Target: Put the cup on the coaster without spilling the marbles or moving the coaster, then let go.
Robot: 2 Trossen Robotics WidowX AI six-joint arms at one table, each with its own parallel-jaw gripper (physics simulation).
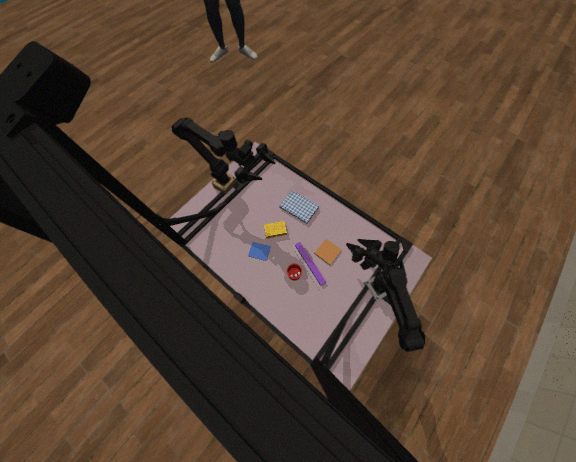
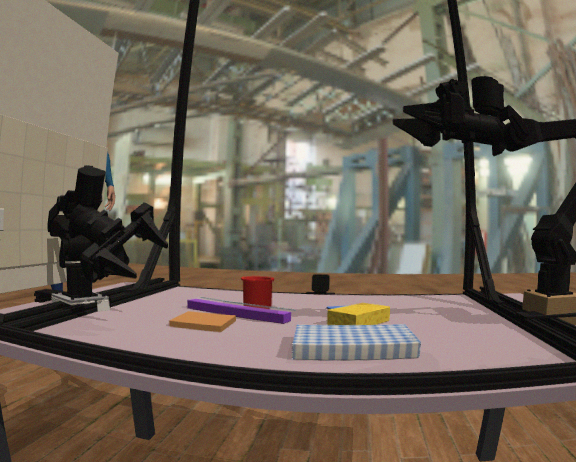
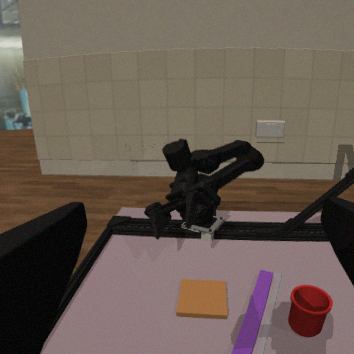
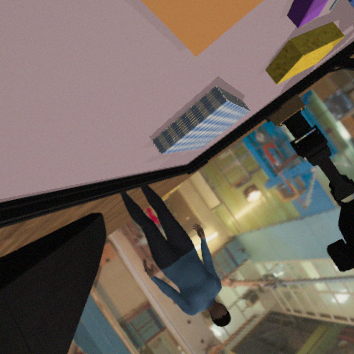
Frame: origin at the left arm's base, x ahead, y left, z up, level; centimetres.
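Seen in the pictures: left gripper, fingertip midpoint: (image 1: 268, 171) (image 2: 397, 115) (image 3: 205, 211); right gripper, fingertip midpoint: (image 1: 352, 241) (image 2: 152, 260) (image 3: 171, 232) (image 4: 222, 219); left arm's base, link origin: (image 1: 223, 179) (image 2: 553, 292) (image 4: 290, 116); right arm's base, link origin: (image 1: 379, 286) (image 2: 79, 295) (image 3: 202, 220).
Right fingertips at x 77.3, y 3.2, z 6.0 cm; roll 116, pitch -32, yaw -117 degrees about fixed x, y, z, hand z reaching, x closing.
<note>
Pixels of each thing's top centre, then the offset from my right fingertips to it. "*": a spot on its surface instead.
- red cup, top centre: (image 3: 311, 298) (image 2: 257, 278) (image 1: 294, 271) dz -5.1, dx -15.7, dy -25.3 cm
- orange square slab, top centre: (image 2: 203, 318) (image 3: 202, 295) (image 1: 327, 251) dz -10.8, dx -7.7, dy -6.4 cm
- thin blue square, surface spot: (image 1: 259, 251) * dz -11.5, dx -37.0, dy -25.1 cm
- purple bar, top centre: (image 2: 237, 304) (image 3: 260, 307) (image 1: 308, 263) dz -9.9, dx -12.5, dy -17.3 cm
- yellow block, top centre: (image 4: 310, 59) (image 2: 360, 308) (image 1: 275, 228) dz -8.9, dx -36.7, dy -11.1 cm
- blue-white checked block, top centre: (image 2: 355, 333) (image 4: 211, 129) (image 1: 299, 205) dz -9.4, dx -33.7, dy +7.4 cm
A red cup (image 1: 293, 269) (image 2: 257, 292) (image 3: 307, 318) stands upright on the pink table, with several white marbles (image 1: 295, 275) inside. An orange square slab (image 1: 327, 252) (image 2: 202, 321) (image 3: 202, 298) (image 4: 197, 22) lies flat across the purple bar from it. A thin blue square (image 1: 259, 251) lies flat on the cup's other side. Which square is the coaster, I cannot tell. My left gripper (image 1: 267, 169) (image 2: 399, 114) is open and empty, high above the table and away from the cup. My right gripper (image 1: 351, 253) (image 2: 150, 261) (image 3: 171, 232) is open and empty, raised near the orange slab's side.
A purple bar (image 1: 310, 263) (image 2: 239, 310) (image 3: 255, 310) lies between cup and orange slab, a thin pale edge alongside it. A yellow block (image 1: 275, 229) (image 2: 357, 315) (image 4: 306, 52) and a blue-white checked block (image 1: 299, 206) (image 2: 355, 343) (image 4: 202, 122) lie toward the left arm. Black rails border the table.
</note>
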